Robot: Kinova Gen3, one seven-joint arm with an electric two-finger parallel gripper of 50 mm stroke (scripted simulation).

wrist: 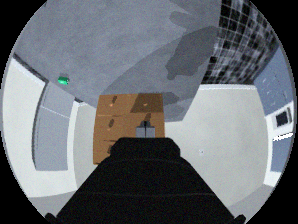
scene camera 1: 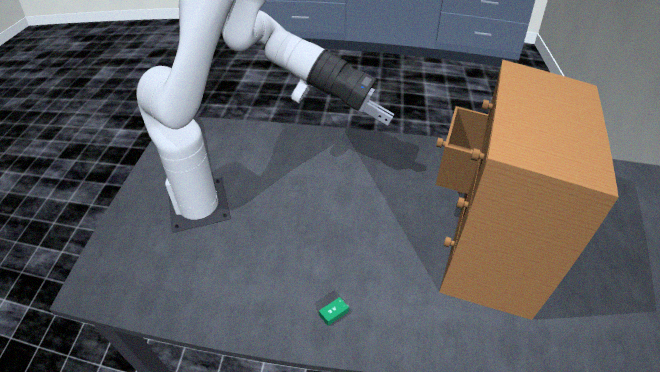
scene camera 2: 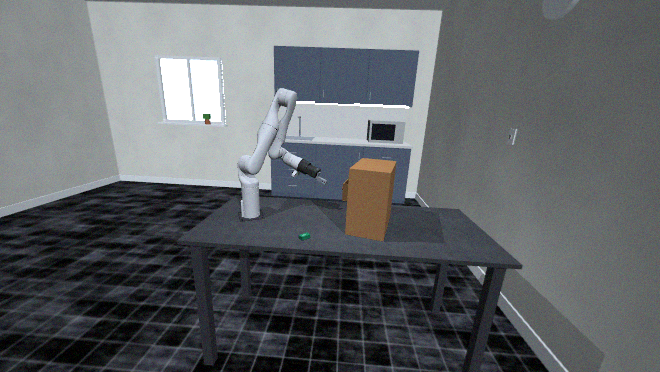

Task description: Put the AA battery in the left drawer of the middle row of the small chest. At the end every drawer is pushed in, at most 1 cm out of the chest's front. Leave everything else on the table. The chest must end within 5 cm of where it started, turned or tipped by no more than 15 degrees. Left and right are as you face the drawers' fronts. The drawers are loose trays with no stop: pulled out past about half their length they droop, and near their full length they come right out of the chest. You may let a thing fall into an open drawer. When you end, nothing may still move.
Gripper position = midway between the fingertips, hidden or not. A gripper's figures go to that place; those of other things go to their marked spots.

Labels:
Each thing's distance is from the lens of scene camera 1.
gripper (scene camera 1: pixel 391 119): 86 cm
wooden chest (scene camera 1: pixel 548 183): 59 cm
drawer (scene camera 1: pixel 457 170): 79 cm
The marked spots on the wooden chest and the drawer are 25 cm apart.

